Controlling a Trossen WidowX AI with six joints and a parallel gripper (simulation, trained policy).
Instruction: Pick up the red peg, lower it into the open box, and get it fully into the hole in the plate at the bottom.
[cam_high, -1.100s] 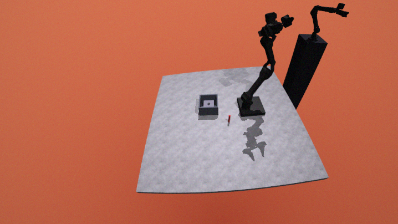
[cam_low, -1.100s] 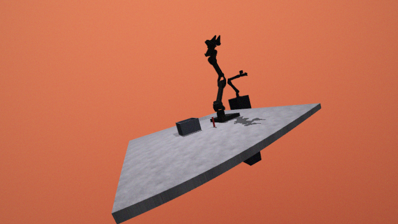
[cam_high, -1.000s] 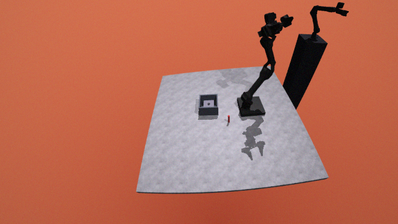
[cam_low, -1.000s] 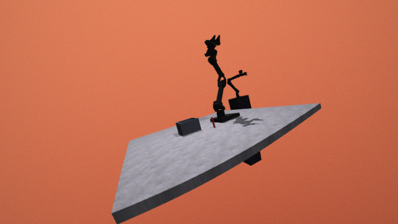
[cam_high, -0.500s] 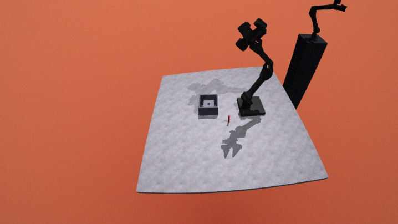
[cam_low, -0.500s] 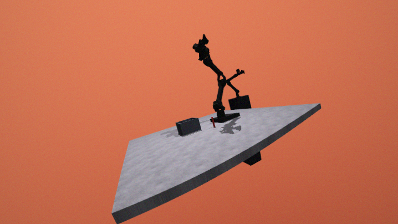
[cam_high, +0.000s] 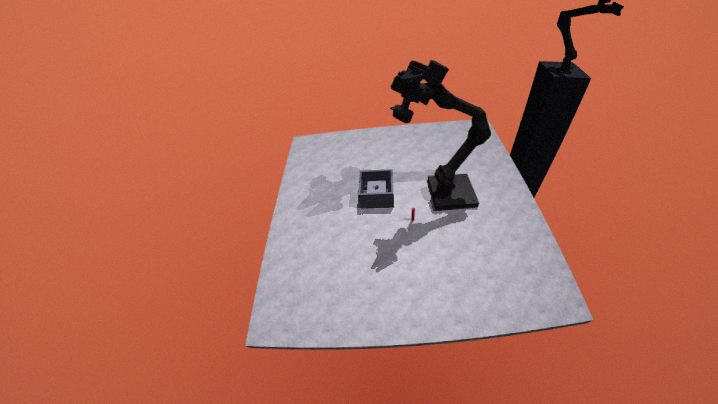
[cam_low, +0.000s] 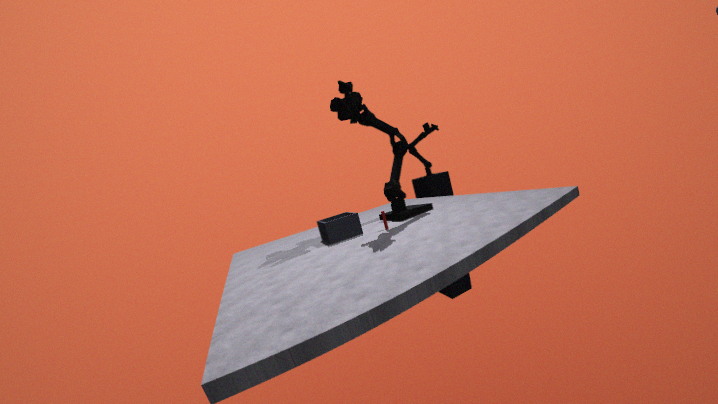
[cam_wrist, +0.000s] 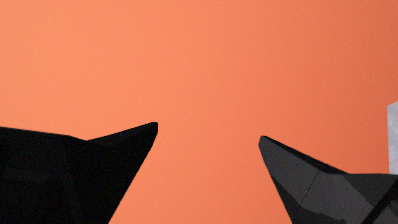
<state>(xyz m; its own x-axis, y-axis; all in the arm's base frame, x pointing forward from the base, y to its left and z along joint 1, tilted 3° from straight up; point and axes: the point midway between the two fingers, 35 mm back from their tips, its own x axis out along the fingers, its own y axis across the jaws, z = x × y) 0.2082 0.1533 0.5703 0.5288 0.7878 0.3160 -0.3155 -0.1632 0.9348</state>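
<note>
Now: gripper tip 590 mm above the red peg, 60 mm past it and 20 mm to the left of it. Round my gripper tip: dark box 600 mm below, 170 mm to the right, 110 mm ahead; light plate 580 mm below, 170 mm to the right, 110 mm ahead.
</note>
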